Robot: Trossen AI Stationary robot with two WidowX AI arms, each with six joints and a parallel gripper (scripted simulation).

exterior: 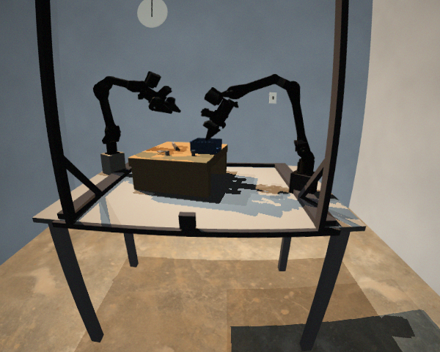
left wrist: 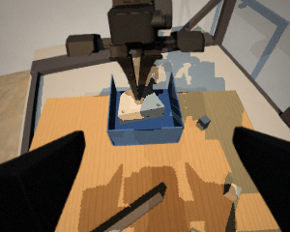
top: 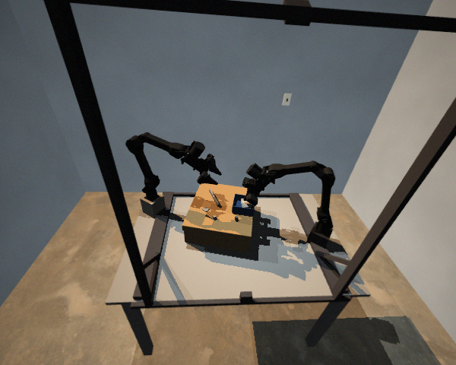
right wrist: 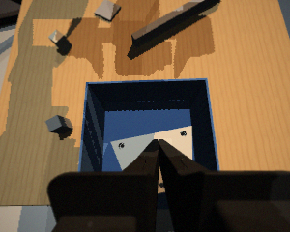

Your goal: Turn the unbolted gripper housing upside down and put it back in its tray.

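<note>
Now: the white gripper housing 5 cm below my right hand and 1 cm to the left of it. Also, from my right hand: grey rod (20 cm to the left, 7 cm below, 3 cm ahead); then wooden block (14 cm below, 13 cm to the left, 1 cm behind); then gripper housing half (7 cm below, 1 cm to the left).
</note>
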